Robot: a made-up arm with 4 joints. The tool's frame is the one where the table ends. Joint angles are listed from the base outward.
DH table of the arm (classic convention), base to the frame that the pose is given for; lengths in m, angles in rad. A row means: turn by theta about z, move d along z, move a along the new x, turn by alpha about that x. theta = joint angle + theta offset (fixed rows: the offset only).
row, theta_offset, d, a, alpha
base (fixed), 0, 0.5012, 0.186, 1.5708
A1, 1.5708, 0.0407, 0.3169, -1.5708
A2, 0, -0.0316, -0.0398, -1.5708
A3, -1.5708, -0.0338, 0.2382, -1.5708
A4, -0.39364, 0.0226, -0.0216, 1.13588
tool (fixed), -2.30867, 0.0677, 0, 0
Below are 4 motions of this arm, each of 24 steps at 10 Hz.
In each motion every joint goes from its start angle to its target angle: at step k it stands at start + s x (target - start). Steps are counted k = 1, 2, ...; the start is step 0. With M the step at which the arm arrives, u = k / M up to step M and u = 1 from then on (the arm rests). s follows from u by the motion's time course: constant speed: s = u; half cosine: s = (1 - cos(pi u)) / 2; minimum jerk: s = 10 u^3 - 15 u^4 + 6 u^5.
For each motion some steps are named. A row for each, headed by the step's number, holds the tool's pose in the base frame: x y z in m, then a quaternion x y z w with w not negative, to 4 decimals.
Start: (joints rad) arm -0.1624 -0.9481 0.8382 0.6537
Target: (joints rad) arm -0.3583 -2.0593 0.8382 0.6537
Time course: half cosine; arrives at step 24
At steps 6, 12, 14, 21, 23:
6: 0.1809 -0.1772 0.9292 0.1362 0.1081 0.7366 0.6536
12: 0.1951 -0.2059 0.8705 0.2876 -0.0179 0.7093 0.6433
14: 0.1976 -0.2103 0.8470 0.3399 -0.0644 0.6901 0.6356
21: 0.1986 -0.2054 0.7868 0.4633 -0.1828 0.6194 0.6069
23: 0.1984 -0.2036 0.7810 0.4747 -0.1947 0.6105 0.6033

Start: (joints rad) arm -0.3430 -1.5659 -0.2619 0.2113
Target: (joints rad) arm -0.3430 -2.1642 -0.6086 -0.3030
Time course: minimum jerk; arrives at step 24
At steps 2, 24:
2: 0.1304 0.0034 0.8815 0.2694 0.1260 0.2110 0.9311
24: 0.1730 0.0442 0.9024 0.6266 0.2329 -0.0453 0.7424

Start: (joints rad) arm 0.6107 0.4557 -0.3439 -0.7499
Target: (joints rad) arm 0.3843 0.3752 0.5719 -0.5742
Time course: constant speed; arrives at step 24
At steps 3, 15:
3: -0.1044 -0.0774 0.6713 -0.3871 0.0636 -0.3539 0.8491
15: -0.0946 -0.0404 0.7745 -0.4303 0.3277 -0.2593 0.8001

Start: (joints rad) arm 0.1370 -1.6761 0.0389 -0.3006
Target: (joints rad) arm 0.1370 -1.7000 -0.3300 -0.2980
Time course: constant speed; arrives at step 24
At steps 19, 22, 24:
19: -0.0141 -0.0050 0.7977 0.3854 0.1059 0.2301 0.8873
22: -0.0143 0.0037 0.7989 0.3923 0.0986 0.2095 0.8902
24: -0.0142 0.0095 0.7998 0.3968 0.0938 0.1957 0.8919

